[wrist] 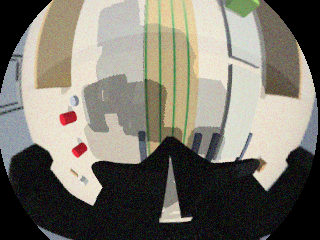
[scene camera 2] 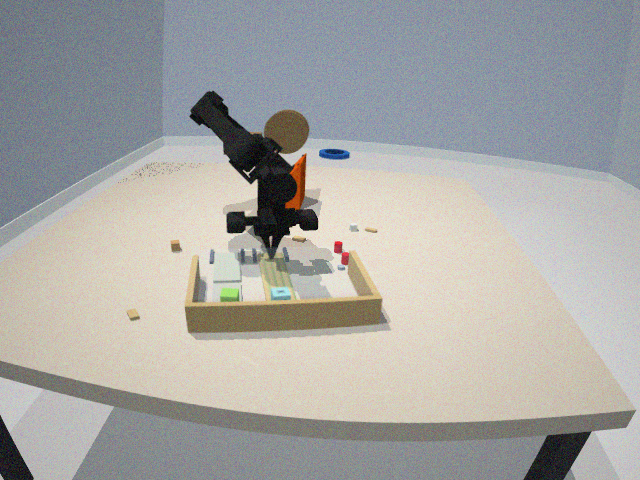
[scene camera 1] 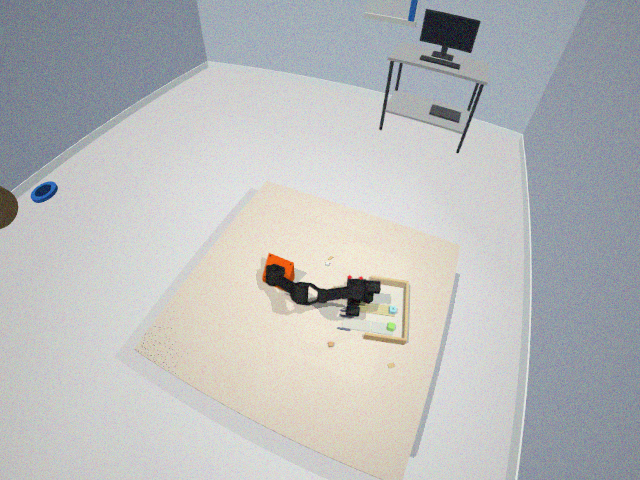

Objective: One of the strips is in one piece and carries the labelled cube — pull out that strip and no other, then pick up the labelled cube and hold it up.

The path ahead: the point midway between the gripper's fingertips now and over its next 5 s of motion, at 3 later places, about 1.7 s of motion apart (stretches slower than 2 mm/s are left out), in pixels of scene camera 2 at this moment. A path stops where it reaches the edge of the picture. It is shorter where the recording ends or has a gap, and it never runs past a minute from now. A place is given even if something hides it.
My gripper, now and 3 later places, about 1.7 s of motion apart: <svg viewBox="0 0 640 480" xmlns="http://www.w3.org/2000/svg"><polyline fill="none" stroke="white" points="271,258 268,246 265,233 266,217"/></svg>
